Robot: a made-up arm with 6 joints.
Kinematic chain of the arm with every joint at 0, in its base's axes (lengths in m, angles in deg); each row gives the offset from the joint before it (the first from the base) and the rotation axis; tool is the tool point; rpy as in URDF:
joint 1: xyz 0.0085 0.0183 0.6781 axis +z
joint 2: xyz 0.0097 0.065 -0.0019 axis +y
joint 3: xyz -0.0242 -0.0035 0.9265 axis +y
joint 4: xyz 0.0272 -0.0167 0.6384 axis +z
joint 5: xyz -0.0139 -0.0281 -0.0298 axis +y
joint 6: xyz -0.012 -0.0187 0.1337 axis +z
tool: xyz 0.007 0.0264 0.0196 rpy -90 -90 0
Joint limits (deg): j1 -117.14..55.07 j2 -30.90..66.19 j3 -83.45..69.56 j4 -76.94..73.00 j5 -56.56..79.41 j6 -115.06..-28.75
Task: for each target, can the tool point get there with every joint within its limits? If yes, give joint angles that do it. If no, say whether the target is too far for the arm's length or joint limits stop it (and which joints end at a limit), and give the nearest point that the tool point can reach.
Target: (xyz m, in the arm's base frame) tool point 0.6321 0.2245 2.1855
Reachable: yes | joints 22.50 32.01 -15.19 35.27 -42.50 -56.26
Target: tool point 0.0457 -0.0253 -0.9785
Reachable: no: joint limits stop it (at a limit: joint 2, joint 3, joint 6) | nearest point 0.7633 -0.8664 0.4930 | short by 1.841 m
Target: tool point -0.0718 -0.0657 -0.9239
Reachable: no: joint limits stop it (at a limit: joint 1, joint 2, joint 3, joint 6) | nearest point -0.4877 -1.0343 0.4925 | short by 1.766 m
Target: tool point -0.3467 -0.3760 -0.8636
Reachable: no: joint limits stop it (at a limit: joint 1, joint 2, joint 3, joint 6) | nearest point -0.5084 -1.0519 0.4779 | short by 1.511 m
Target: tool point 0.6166 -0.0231 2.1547
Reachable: yes | joints -2.81 40.89 -40.04 -7.76 -6.51 -102.91
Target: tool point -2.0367 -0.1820 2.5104
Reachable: no: too far | nearest point -1.1101 -0.0913 1.8860 | short by 1.121 m
